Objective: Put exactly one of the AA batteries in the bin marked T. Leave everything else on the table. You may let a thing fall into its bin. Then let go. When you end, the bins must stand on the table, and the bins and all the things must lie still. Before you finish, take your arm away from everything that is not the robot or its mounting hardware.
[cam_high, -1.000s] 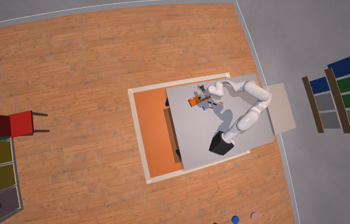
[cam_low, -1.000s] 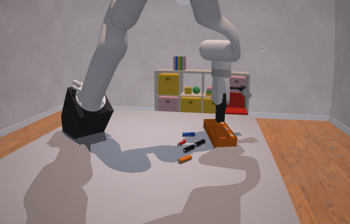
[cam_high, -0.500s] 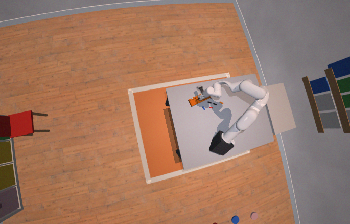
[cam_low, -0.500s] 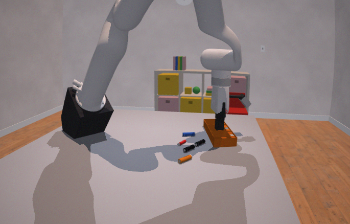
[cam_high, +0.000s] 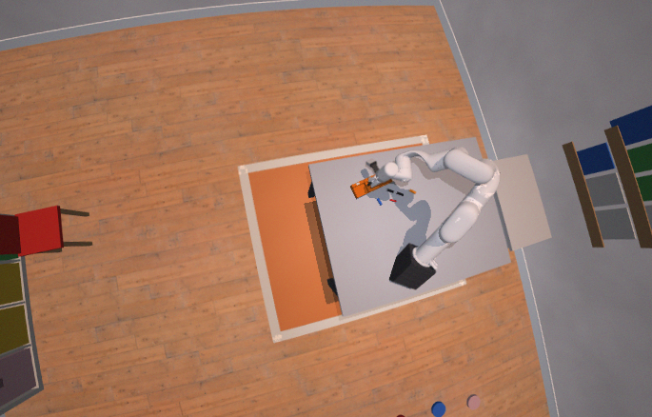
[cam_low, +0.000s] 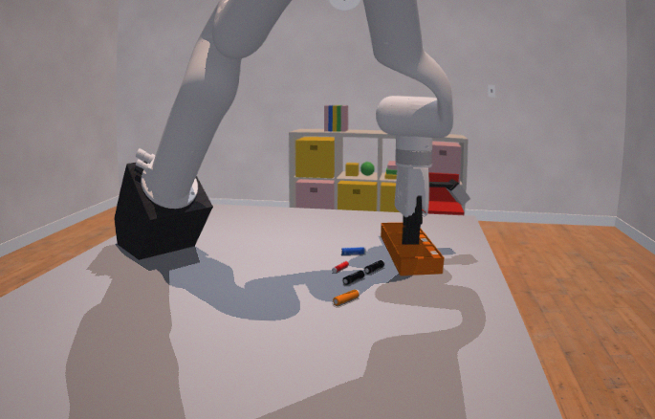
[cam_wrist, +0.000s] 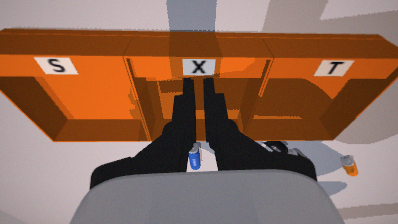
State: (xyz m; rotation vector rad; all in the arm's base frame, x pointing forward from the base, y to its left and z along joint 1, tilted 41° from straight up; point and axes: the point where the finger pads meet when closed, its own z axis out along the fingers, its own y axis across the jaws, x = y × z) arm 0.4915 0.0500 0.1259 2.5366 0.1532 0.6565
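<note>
The orange bin tray is 20 mm below my hand. Also, from my hand: blue AA battery: 120 mm behind, 30 mm below, 10 mm to the left; then black battery: 100 mm behind, 80 mm to the right, 30 mm below; then small red battery: 160 mm behind, 70 mm to the right, 30 mm below.
</note>
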